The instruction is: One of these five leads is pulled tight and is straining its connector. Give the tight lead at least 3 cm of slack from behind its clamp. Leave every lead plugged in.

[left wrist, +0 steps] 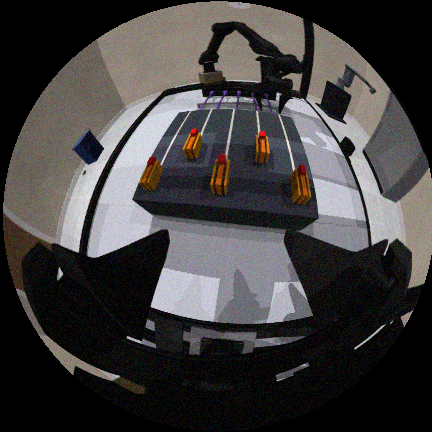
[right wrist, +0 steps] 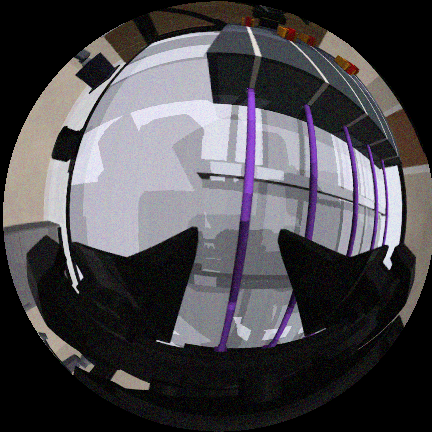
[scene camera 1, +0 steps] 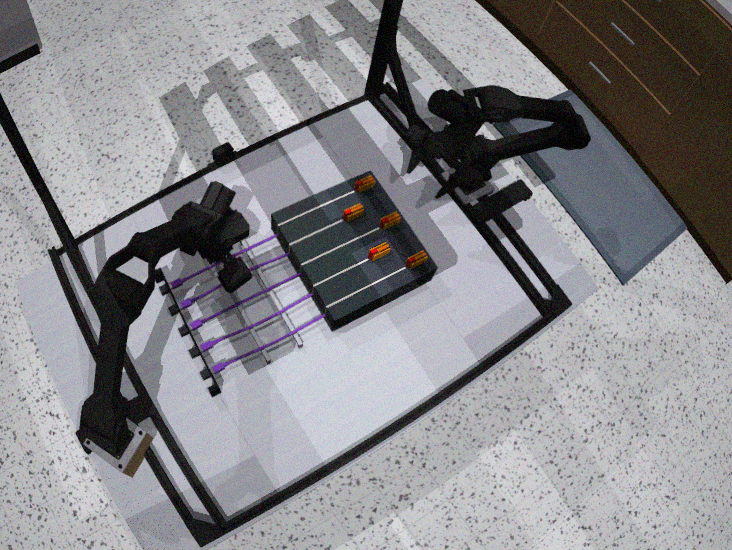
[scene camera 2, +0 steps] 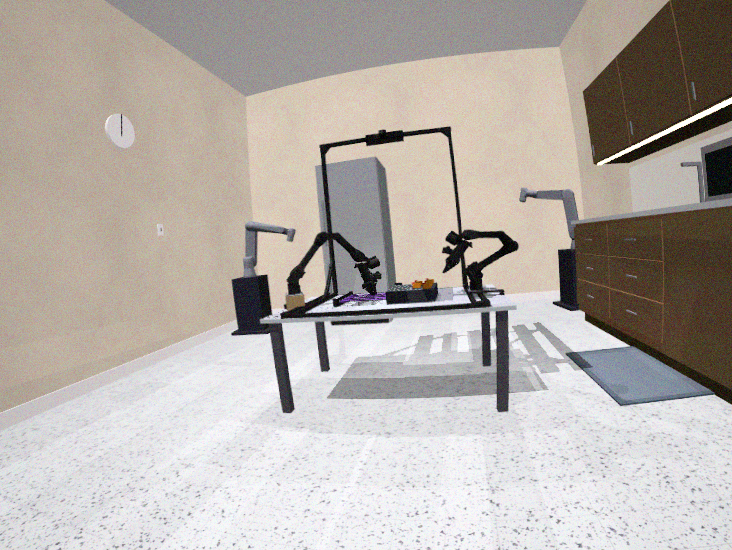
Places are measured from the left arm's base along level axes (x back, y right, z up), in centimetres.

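Where they show: left gripper, fingertip midpoint: [left wrist: 228,235] [scene camera 1: 421,185] [scene camera 2: 443,272]; right gripper, fingertip midpoint: [left wrist: 270,111] [right wrist: 239,234] [scene camera 1: 230,259]; left arm's base, origin of the base link: [left wrist: 220,352] [scene camera 2: 476,289]; right arm's base, origin of the base link: [left wrist: 209,71] [scene camera 1: 114,438] [scene camera 2: 294,293].
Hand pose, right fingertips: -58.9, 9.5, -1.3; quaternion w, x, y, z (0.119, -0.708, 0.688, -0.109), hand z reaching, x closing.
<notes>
Each offset is from my right fingertips to the top centre of the thing, as dx, dy, dz. "*": to the spot under its first point.
Five purple leads run from plugs on a black rail @[* -15.7, -9.5, +3.3] [scene camera 1: 187,322] to a dark block [scene camera 1: 322,217] [scene camera 2: 408,295] [left wrist: 225,215] [right wrist: 230,75]. Five orange pieces with red tops stand at staggered places along its white lines. The endmost lead @[* +7.3, -0.5, +1.5] [scene camera 1: 260,243] [right wrist: 250,150], at the back in scene camera 1, passes between the fingers of my right gripper [right wrist: 239,234] [left wrist: 270,110] [scene camera 2: 371,292], which is open; whether they touch is unclear. My left gripper [left wrist: 228,235] [scene camera 1: 423,182] [scene camera 2: 445,269] is open and empty, above the table beside the block. Which lead is tight, I cannot tell.
Thin grey bars @[* +3.1, -18.0, +0.9] [scene camera 1: 284,319] cross under the leads. A black frame [scene camera 1: 366,422] edges the table, and uprights [scene camera 2: 456,206] rise from it. A small black object [scene camera 1: 223,152] sits at the back edge. The right forearm reaches over the plugs in scene camera 1.
</notes>
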